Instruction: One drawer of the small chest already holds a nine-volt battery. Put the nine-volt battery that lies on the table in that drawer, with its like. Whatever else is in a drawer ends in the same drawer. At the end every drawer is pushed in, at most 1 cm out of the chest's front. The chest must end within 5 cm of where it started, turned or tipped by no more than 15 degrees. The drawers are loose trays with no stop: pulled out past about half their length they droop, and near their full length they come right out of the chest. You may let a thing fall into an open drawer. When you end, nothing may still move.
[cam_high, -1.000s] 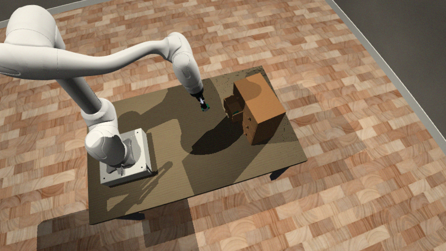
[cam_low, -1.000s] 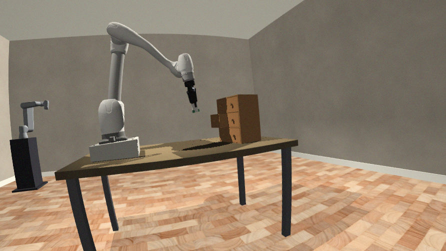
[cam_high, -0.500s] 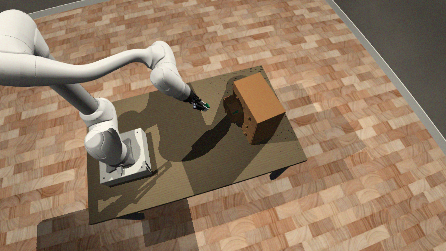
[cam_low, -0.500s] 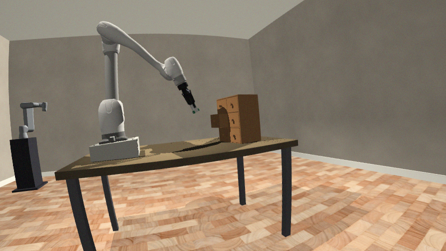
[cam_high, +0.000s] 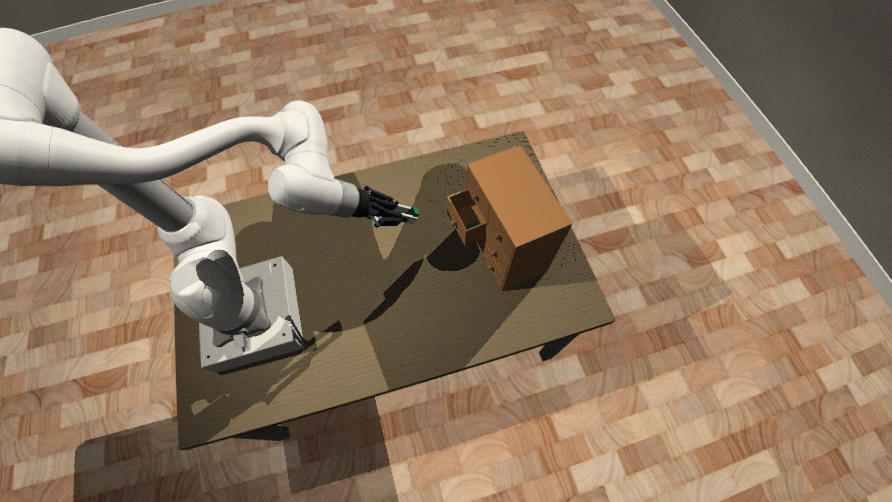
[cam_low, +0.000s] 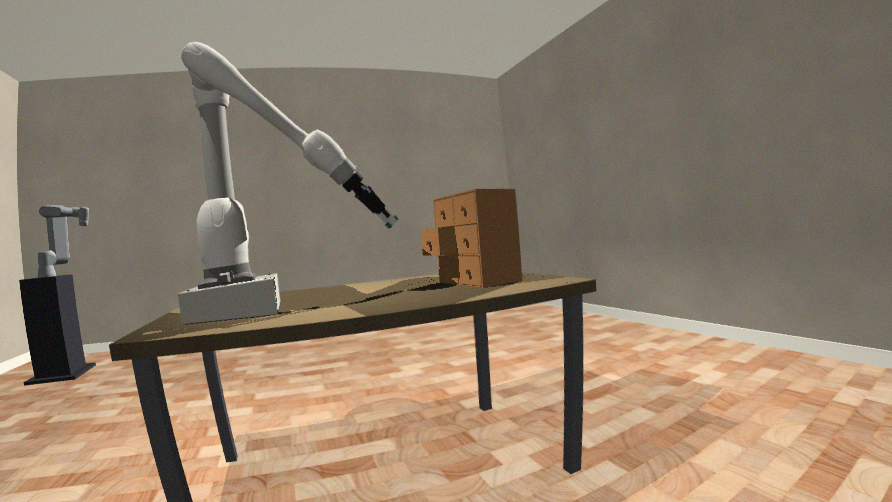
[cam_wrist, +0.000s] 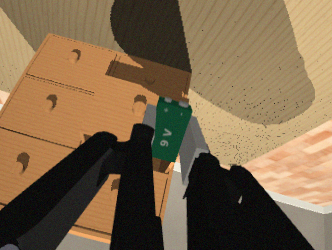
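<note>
Right now the green nine-volt battery is 20 mm below my hand and 10 mm ahead of it.
</note>
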